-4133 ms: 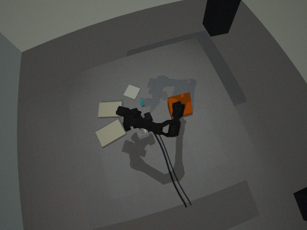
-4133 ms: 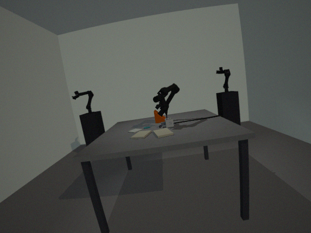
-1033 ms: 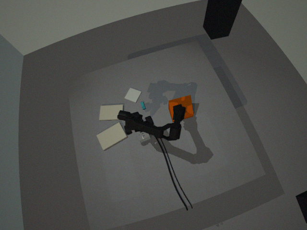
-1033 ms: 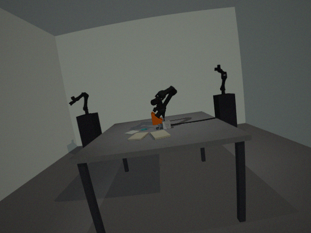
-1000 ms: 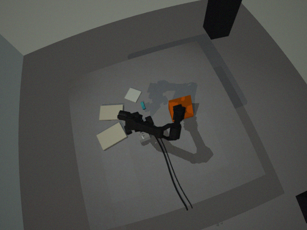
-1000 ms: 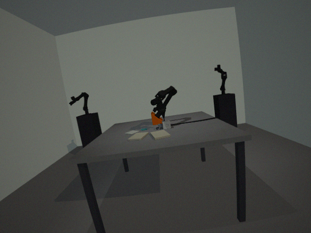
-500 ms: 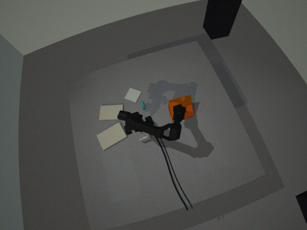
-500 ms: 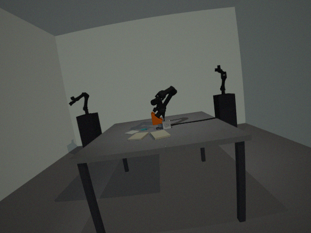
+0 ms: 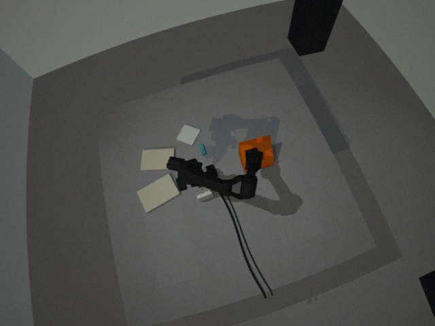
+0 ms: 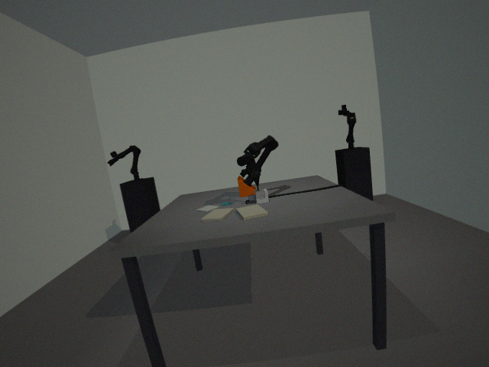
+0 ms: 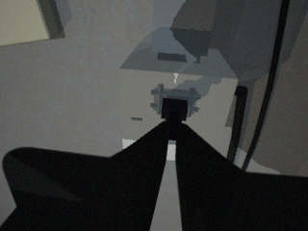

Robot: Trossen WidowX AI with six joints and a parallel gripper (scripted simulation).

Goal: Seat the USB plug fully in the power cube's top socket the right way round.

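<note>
My gripper tip is 20 mm above the dark USB plug. Also, from my gripper tip: white card (340 mm to the right, 100 mm below); then small teal piece (50 mm behind, 220 mm to the right, 100 mm below).
</note>
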